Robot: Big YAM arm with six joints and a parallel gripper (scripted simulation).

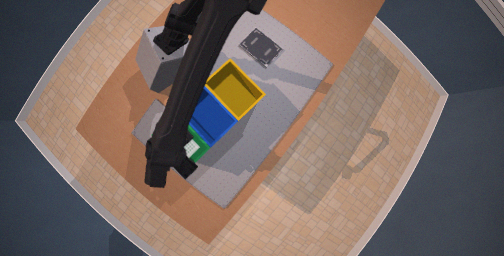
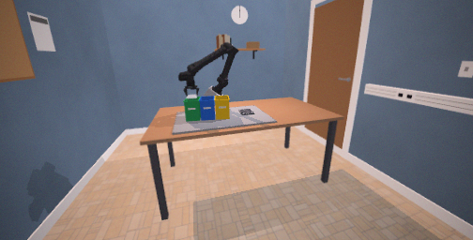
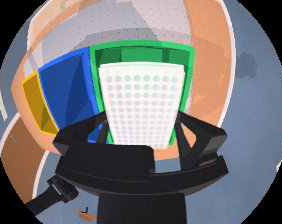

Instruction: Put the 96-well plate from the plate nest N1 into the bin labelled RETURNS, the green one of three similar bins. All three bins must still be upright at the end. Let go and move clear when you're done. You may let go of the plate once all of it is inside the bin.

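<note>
Now: the green bin 12 cm below my hand. The rest, counted from my hand: yellow bin: 26 cm to the left, 12 cm below, 2 cm ahead; then white 96-well plate: right at my hand; then blue bin: 13 cm to the left, 12 cm below, 1 cm ahead.
</note>
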